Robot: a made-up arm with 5 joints.
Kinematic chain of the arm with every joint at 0, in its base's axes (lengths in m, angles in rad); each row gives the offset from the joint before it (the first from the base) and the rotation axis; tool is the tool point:
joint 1: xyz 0 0 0.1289 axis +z
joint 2: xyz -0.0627 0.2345 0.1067 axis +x
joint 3: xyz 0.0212 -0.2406 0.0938 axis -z
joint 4: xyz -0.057 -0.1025 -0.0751 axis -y
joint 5: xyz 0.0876 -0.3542 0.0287 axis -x
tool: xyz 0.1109 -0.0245 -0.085
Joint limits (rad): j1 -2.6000..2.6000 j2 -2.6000..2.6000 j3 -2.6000..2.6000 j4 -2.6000..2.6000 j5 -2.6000..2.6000
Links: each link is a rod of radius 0.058 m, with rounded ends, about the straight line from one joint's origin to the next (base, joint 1, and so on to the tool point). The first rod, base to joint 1, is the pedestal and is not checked.
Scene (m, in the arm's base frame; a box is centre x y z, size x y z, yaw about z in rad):
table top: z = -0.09
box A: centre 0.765 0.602 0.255 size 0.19 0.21 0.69 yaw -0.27
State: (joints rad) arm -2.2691 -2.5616 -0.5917 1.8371 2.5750
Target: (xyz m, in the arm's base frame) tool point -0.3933 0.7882 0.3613
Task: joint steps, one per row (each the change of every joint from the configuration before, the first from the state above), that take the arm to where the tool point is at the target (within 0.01 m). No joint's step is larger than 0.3 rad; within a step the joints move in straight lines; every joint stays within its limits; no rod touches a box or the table.
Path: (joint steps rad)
1: 0.2815 0.1026 0.2244 0.1212 -0.1753
2: 0.2815 0.1026 0.2244 0.1213 -0.1753
3: 0.2815 0.1026 0.2244 0.1212 -0.1754
4: 0.2815 0.1027 0.2244 0.1212 -0.1753
5: 0.2815 0.1026 0.2244 0.1212 -0.1753
6: 0.1666 -0.1379 0.0329 -0.0836 0.2254
7: 0.1666 -0.1379 0.0330 -0.0836 0.2254
8: 0.1665 -0.1378 0.0329 -0.0836 0.2254
9: 0.1666 -0.1379 0.0329 -0.0836 0.2254

